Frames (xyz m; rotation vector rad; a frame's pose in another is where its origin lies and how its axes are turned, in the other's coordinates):
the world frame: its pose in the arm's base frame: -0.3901 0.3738 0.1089 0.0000 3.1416 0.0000
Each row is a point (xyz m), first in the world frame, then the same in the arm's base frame.
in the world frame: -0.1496 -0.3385 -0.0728
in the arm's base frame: -0.2405 0.0353 0.1817
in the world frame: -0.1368 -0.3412 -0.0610
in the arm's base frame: -0.2533 0.0326 0.1699
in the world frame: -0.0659 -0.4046 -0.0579
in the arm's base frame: -0.3242 -0.0308 0.1668
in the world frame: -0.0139 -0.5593 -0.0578
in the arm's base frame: -0.3762 -0.1855 0.1667
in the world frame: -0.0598 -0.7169 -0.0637
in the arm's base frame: -0.3303 -0.3431 0.1726
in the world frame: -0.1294 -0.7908 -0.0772
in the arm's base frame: -0.2607 -0.4170 0.1861
